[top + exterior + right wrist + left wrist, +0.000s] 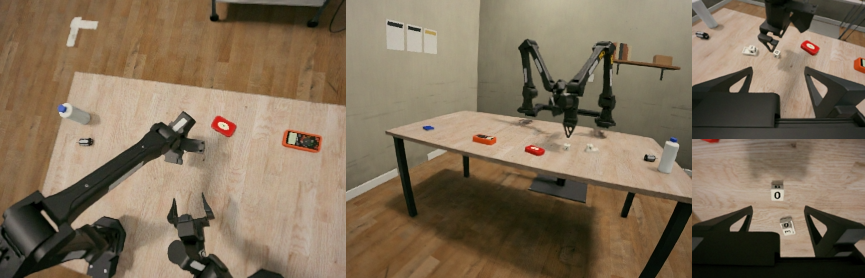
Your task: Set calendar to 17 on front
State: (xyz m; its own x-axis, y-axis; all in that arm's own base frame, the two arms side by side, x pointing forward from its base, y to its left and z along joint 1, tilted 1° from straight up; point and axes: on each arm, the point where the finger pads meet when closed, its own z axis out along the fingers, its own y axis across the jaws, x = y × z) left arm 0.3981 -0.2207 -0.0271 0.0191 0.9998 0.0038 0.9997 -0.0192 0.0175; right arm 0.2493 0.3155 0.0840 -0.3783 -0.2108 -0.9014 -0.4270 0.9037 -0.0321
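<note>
Right now the white tray is 40 mm behind my left hand, 130 mm to the left of it and 80 mm below it. Round my left hand: blue item 140 mm ahead, 930 mm to the right, 80 mm below; then red flat object 120 mm ahead, 140 mm to the right, 70 mm below.
</note>
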